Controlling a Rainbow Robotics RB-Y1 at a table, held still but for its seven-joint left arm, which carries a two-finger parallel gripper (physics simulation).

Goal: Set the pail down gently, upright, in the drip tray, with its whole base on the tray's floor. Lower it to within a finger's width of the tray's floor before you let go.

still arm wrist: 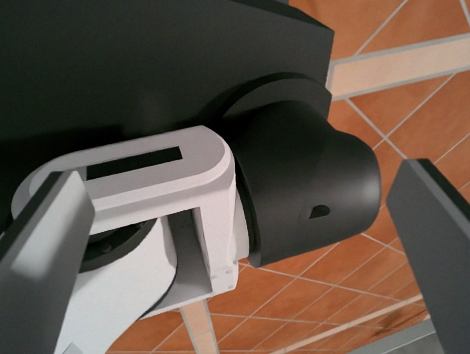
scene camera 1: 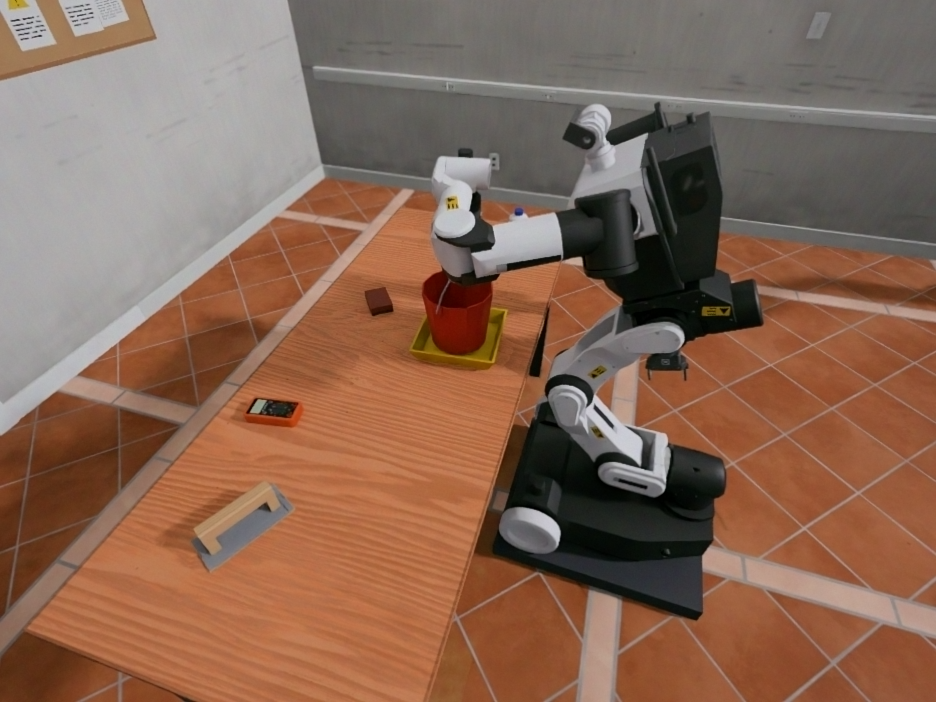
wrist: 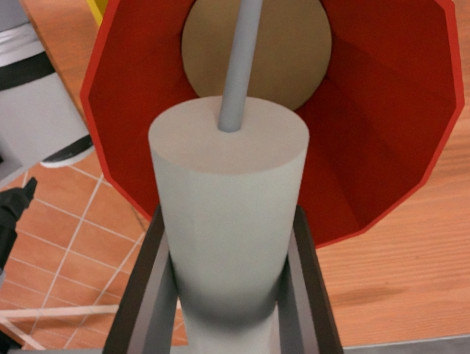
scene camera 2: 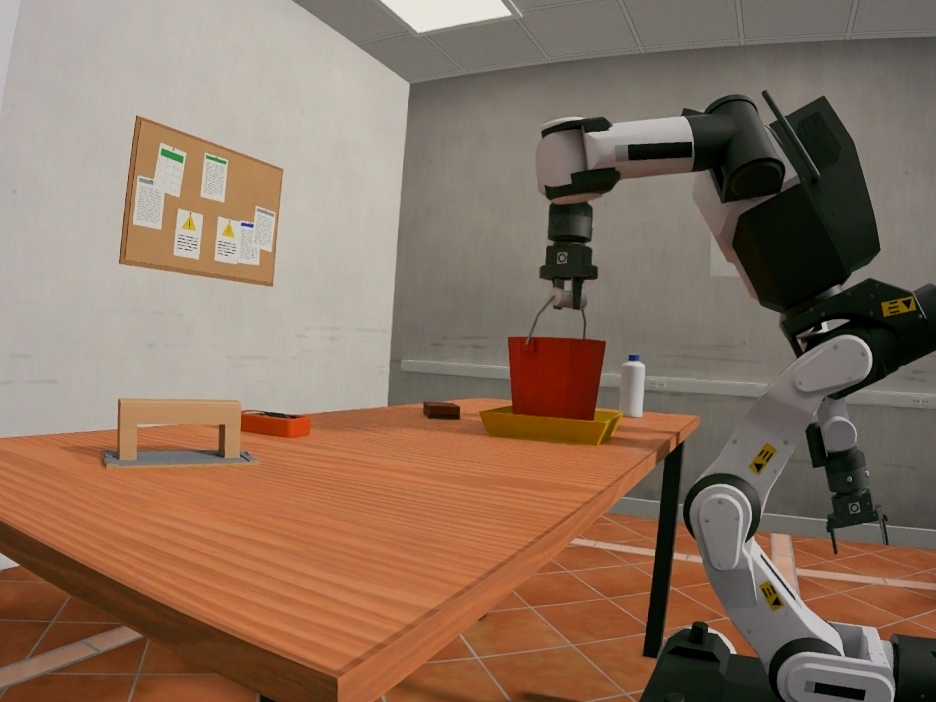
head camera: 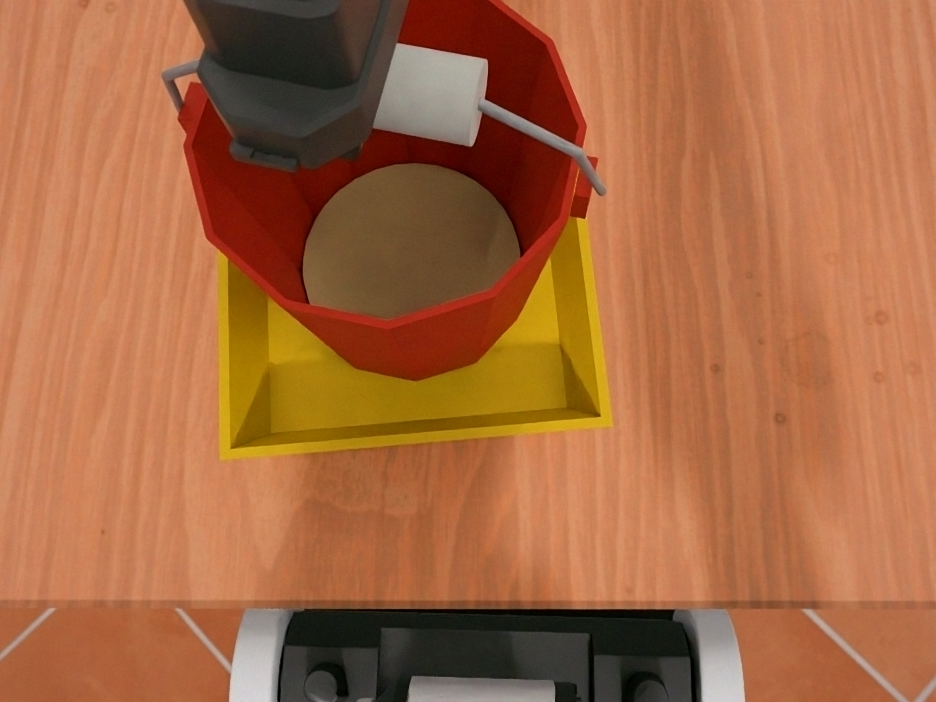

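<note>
The red pail [head camera: 423, 343] [scene camera 1: 457, 324] [scene camera 2: 555, 377] [wrist: 390, 100] hangs upright inside the walls of the yellow drip tray [head camera: 226, 340] [scene camera 1: 453, 361] [scene camera 2: 544, 432], towards the tray's side away from the robot in the head view. Its lower edge is very low in the tray; the near wall hides the base in the scene camera 2 view, so I cannot tell whether it touches the floor. My gripper [scene camera 2: 568, 299] [wrist: 229, 215] is shut on the white handle grip [head camera: 434, 94] above the pail. The wire bail stands up.
A white bottle [scene camera 1: 518, 218] [scene camera 2: 632, 389] stands beyond the tray. A dark red block [scene camera 1: 378, 300] [scene camera 2: 441, 410], an orange multimeter [scene camera 1: 273, 411] [scene camera 2: 275, 424] and a wooden-handled trowel [scene camera 1: 238, 521] [scene camera 2: 179, 430] lie on the table. The table's edge runs between tray and robot.
</note>
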